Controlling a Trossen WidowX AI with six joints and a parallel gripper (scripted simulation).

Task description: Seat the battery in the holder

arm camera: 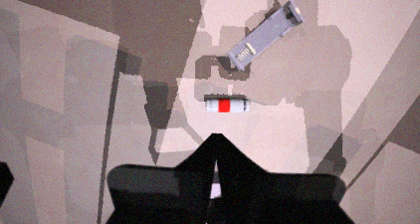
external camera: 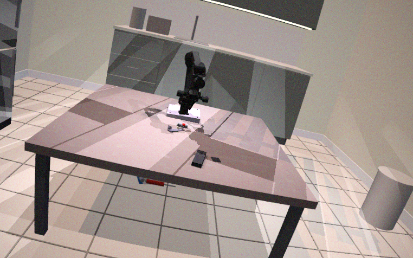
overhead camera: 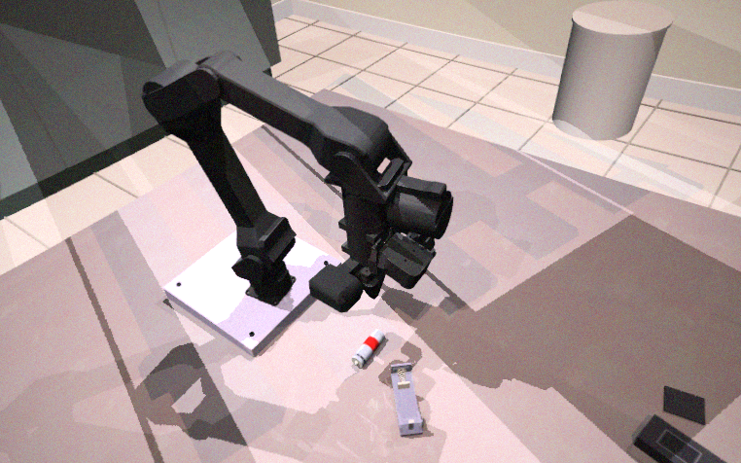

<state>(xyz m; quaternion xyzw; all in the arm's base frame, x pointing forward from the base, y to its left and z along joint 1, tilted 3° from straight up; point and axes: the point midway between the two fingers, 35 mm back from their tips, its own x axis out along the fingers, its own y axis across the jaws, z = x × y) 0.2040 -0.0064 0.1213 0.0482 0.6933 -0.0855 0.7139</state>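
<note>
My gripper tip is 100 mm above the battery and 20 mm to the left of it. Round my gripper tip: dark square plate (420 mm ahead, 110 mm below, 90 mm to the left); dark flat box (450 mm ahead, 100 mm below, 10 mm to the right).
</note>
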